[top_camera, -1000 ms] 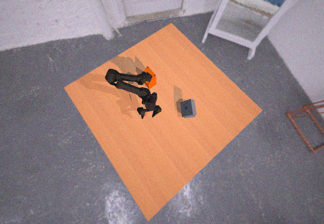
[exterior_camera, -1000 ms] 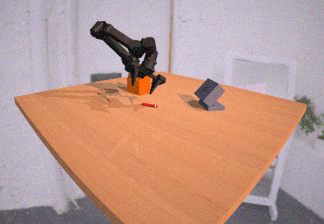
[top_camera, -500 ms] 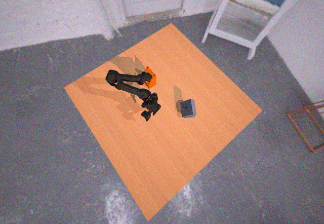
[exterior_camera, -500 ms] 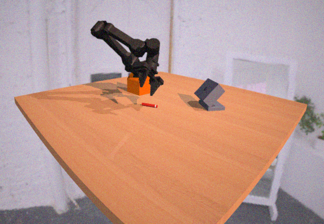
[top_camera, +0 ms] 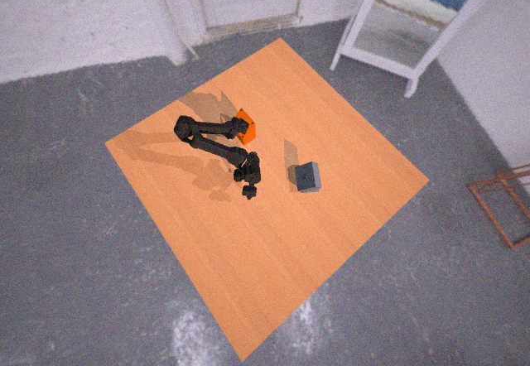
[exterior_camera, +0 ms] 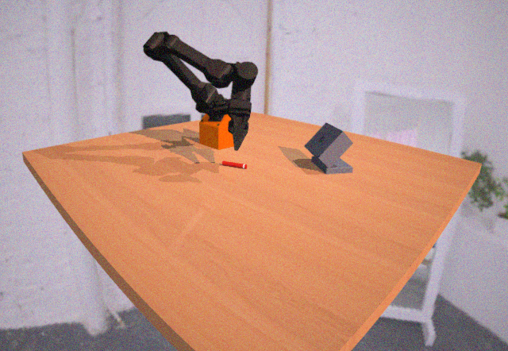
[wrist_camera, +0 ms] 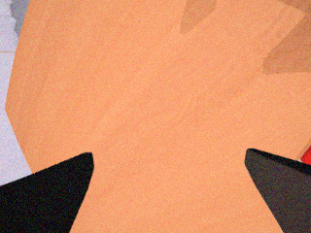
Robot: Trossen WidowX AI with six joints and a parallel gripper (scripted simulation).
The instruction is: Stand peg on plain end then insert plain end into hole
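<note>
Now: gripper tip 90 mm above the peg, 80 mm to the right of it and 50 mm past it. The rest, counted from my gripper tip: sloped panel (270 mm to the left, 160 mm ahead, 20 mm below); grey foot (280 mm to the left, 170 mm ahead, 90 mm below).
</note>
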